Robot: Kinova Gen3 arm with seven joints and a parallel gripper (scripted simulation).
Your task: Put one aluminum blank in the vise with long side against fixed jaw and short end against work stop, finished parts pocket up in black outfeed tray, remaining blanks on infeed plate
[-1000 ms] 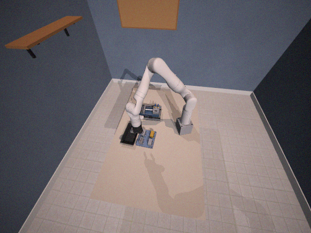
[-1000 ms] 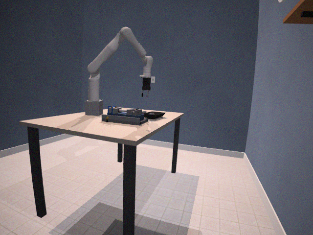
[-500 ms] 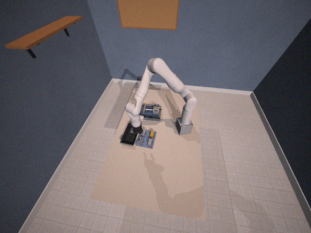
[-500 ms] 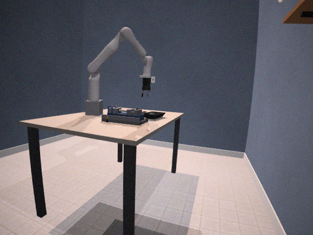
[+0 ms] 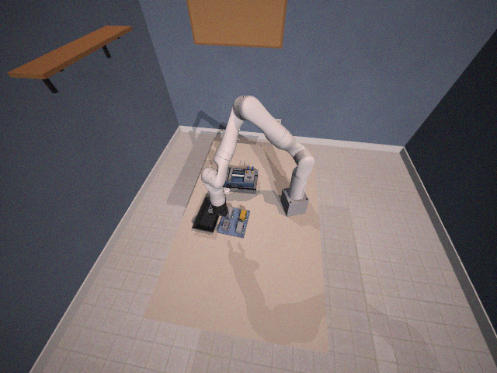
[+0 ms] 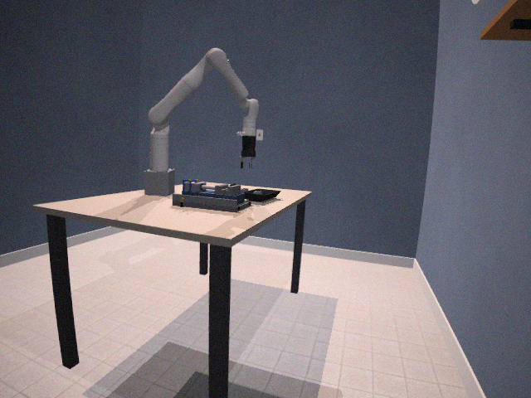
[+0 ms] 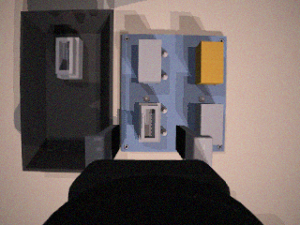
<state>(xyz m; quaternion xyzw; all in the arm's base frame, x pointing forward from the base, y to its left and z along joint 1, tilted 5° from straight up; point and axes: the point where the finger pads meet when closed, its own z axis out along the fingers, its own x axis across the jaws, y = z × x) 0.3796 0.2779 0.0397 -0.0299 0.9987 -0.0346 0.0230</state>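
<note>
My gripper is now 9 cm past the yellow brass blank, 10 cm to the left of it and 15 cm above it. The rest, counted from my hand: vise: 5 cm ahead, 36 cm to the right, 13 cm below.
</note>
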